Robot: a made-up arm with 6 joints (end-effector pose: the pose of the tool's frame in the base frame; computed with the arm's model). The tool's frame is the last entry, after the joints.
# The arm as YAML. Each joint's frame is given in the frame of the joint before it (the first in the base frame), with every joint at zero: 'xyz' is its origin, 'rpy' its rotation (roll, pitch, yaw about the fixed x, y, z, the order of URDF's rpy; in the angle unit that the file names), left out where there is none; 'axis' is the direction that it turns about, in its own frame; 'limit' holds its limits. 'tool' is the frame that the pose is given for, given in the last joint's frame.
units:
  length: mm
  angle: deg
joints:
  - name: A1
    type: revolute
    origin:
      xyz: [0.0, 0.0, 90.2]
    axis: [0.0, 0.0, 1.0]
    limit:
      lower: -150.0
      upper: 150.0
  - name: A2
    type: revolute
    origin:
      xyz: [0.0, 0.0, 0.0]
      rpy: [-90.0, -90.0, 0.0]
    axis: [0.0, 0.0, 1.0]
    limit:
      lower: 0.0
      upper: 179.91
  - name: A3
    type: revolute
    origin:
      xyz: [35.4, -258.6, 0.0]
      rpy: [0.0, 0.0, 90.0]
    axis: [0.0, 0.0, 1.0]
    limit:
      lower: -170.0
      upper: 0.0
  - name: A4
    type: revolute
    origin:
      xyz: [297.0, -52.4, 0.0]
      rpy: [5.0, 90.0, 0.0]
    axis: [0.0, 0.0, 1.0]
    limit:
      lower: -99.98
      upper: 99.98
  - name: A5
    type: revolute
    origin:
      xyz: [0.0, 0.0, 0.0]
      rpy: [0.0, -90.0, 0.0]
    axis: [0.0, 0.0, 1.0]
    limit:
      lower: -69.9
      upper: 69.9
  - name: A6
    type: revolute
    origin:
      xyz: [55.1, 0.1, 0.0]
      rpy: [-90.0, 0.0, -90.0]
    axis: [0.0, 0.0, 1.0]
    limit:
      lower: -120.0
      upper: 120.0
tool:
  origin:
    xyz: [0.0, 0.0, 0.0]
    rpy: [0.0, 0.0, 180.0]
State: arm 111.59 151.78 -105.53 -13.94 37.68 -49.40
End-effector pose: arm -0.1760 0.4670 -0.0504 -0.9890 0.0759 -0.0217 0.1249
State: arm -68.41 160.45 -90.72 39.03 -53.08 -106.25
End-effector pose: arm 0.1408 -0.4311 -0.1325 -0.0698 -0.7964 0.5985 0.0525
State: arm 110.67 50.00 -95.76 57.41 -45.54 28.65
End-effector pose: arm 0.0173 0.0478 0.6037 -0.2760 -0.1761 -0.9445 0.0282
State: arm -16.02 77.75 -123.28 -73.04 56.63 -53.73
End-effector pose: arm 0.1608 -0.0920 0.6139 -0.1091 0.5943 -0.7899 0.1043
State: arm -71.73 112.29 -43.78 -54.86 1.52 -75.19
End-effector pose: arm 0.0966 -0.2968 0.0092 0.4729 -0.8527 0.2157 0.0522
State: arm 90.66 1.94 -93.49 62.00 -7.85 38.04
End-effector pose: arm 0.0103 -0.3273 0.4837 -0.0529 0.0937 -0.9895 0.0961
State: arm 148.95 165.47 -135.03 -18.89 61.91 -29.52
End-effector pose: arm -0.4591 0.2948 -0.0372 -0.9871 -0.0607 -0.0542 0.1380
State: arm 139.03 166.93 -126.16 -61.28 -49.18 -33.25
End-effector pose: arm -0.4468 0.3396 -0.0449 -0.5663 -0.4721 0.5250 0.4253
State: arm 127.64 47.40 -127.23 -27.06 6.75 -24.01
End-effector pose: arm 0.0863 -0.1069 0.6601 -0.0971 0.0278 0.6155 0.7817
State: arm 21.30 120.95 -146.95 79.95 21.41 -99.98
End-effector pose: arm 0.4149 0.1831 0.4944 -0.3297 0.4229 0.0994 0.8382
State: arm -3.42 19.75 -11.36 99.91 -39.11 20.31
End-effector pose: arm 0.1102 -0.0408 0.2109 0.7461 0.1432 0.3891 0.5211
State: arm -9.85 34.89 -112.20 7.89 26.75 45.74
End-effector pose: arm -0.1440 0.0285 0.6138 0.1276 0.2666 0.3581 0.8857
